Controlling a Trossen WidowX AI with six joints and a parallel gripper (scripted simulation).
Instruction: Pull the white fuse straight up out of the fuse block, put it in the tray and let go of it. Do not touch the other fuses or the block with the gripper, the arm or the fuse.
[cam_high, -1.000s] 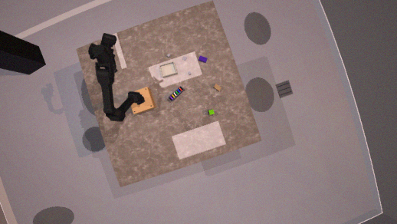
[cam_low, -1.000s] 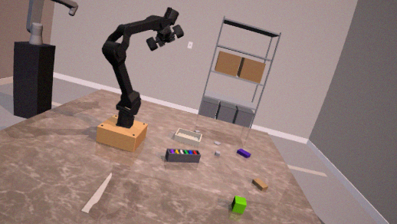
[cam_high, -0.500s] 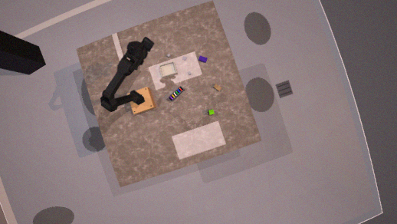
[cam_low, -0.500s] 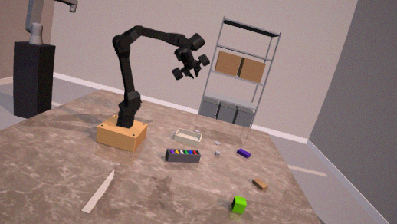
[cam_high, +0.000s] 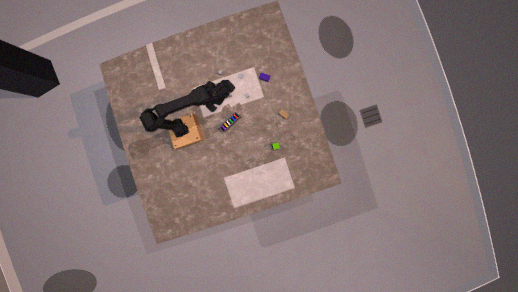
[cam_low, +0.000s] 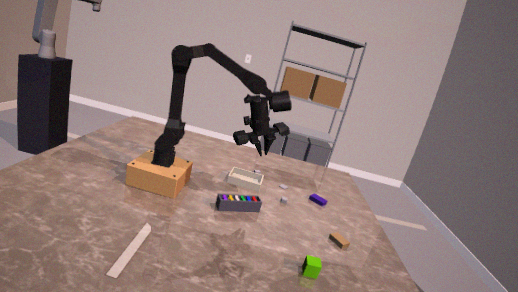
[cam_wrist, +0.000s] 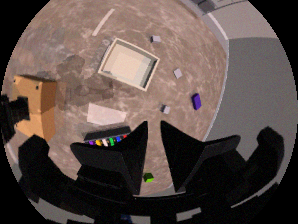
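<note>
The white fuse lies 13 cm below my gripper tip, 12 cm to the right of it and 7 cm behind it. From my gripper tip the other things lie so: white tray: 16 cm below, 10 cm to the left, 3 cm behind.
</note>
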